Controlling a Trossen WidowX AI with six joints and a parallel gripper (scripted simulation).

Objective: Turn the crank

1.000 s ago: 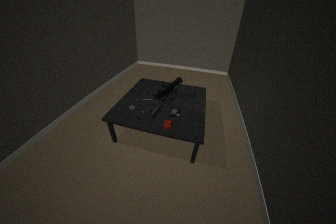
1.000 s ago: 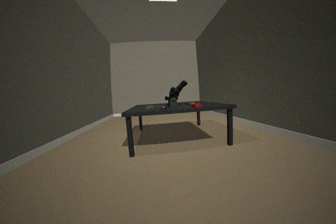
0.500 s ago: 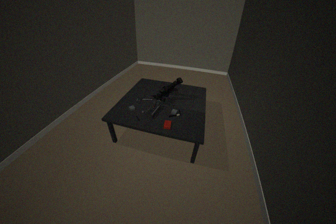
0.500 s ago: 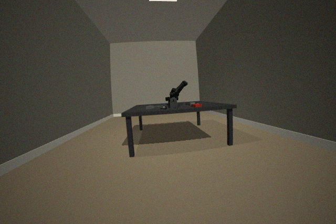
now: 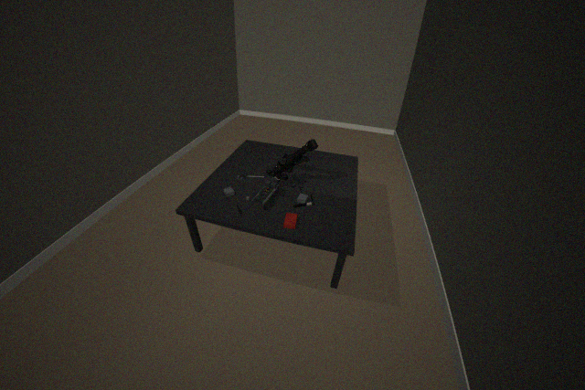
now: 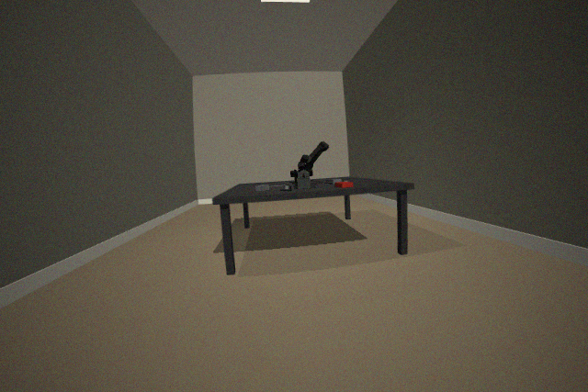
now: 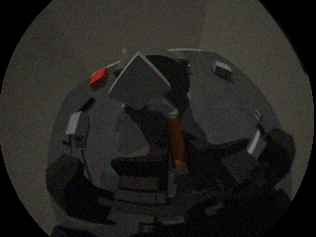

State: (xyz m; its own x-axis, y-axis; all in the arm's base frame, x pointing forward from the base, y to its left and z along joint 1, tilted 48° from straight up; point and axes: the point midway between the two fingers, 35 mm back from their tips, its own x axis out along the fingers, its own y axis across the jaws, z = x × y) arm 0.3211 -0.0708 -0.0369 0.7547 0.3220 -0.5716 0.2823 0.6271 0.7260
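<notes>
My gripper tip is 14 cm short of the red pointer, 2 cm to the left of it and 4 cm below it. From my gripper tip the other things lie so: crank handle: 2 cm behind, 3 cm above.
</notes>
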